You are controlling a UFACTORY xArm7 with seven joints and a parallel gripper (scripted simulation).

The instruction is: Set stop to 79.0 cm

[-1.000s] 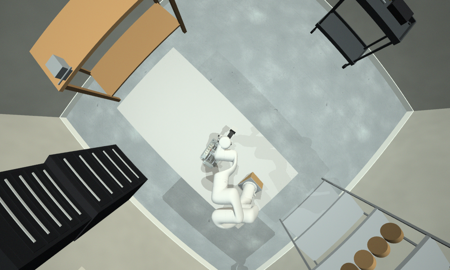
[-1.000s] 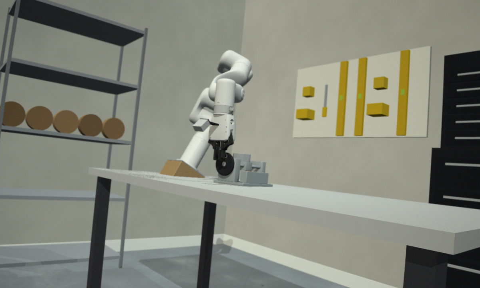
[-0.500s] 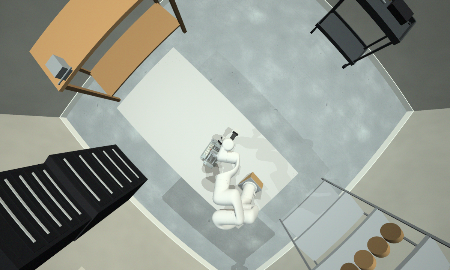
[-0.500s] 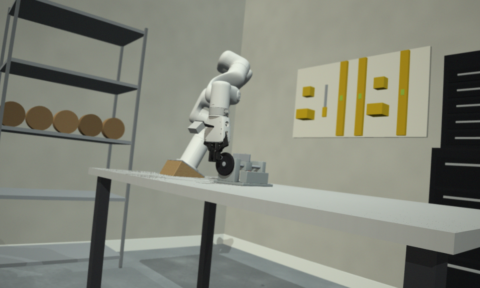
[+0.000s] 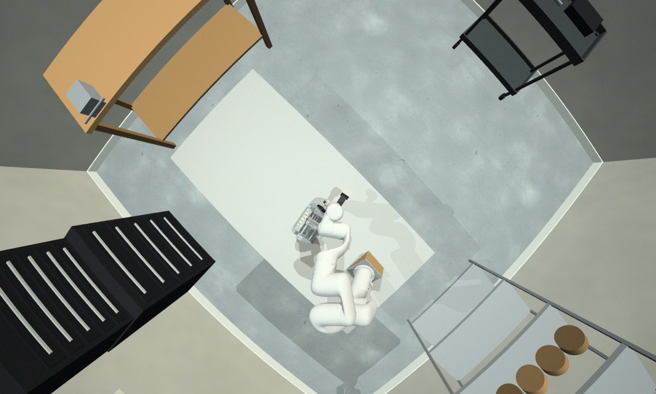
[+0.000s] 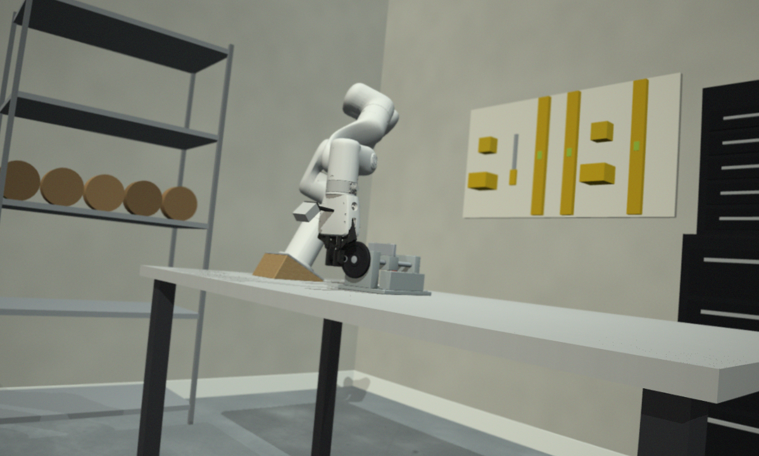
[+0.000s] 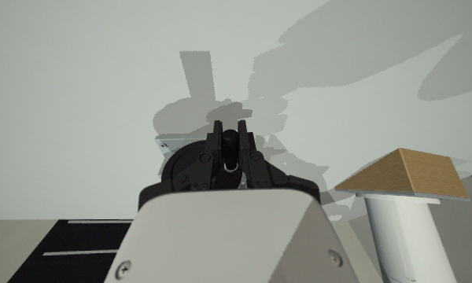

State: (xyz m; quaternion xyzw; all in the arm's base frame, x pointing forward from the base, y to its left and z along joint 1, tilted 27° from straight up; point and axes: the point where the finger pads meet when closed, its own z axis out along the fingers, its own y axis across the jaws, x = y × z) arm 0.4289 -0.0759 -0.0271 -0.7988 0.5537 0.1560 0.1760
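Now: hand 20 mm to the right of the black handwheel.
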